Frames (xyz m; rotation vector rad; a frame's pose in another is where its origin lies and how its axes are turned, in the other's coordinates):
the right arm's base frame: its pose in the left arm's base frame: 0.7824 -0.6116 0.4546 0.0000 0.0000 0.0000
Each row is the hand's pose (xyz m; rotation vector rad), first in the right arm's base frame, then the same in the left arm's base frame.
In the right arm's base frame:
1: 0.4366 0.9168 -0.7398 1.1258 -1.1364 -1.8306
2: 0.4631 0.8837 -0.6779 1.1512 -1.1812 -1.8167
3: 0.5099 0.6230 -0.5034 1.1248 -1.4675 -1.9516
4: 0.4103 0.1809 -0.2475 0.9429 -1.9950 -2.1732
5: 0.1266 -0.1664 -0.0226 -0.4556 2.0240 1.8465
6: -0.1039 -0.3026 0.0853 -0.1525 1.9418 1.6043
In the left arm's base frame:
1: 1.2190 0.3052 -0.2852 1.1258 -1.1364 -1.8306
2: 1.2455 0.2721 -0.2233 1.1512 -1.1812 -1.8167
3: 1.2923 0.0114 -0.0488 1.1248 -1.4675 -1.9516
4: 1.1927 -0.4307 0.2071 0.9429 -1.9950 -2.1732
5: 0.9090 -0.7780 0.4320 -0.4556 2.0240 1.8465
6: 0.6785 -0.9142 0.5399 -0.1525 1.9418 1.6043

